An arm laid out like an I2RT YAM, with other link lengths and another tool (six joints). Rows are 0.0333 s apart.
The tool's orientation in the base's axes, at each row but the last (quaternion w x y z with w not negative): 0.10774 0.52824 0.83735 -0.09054; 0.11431 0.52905 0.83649 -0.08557; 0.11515 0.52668 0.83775 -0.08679; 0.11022 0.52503 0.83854 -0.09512
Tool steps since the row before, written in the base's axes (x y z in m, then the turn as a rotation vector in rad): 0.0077 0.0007 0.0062 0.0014 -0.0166 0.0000; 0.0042 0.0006 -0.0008 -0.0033 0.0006 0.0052; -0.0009 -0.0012 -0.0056 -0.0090 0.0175 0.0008; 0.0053 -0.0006 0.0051 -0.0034 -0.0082 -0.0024
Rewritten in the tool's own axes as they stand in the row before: -0.0043 0.0070 -0.0055 -0.0149 -0.0058 0.0045; -0.0010 0.0041 0.0010 0.0004 -0.0028 -0.0055; 0.0009 -0.0012 0.0056 0.0186 -0.0006 -0.0063; -0.0042 0.0043 -0.0043 -0.0049 -0.0065 0.0043
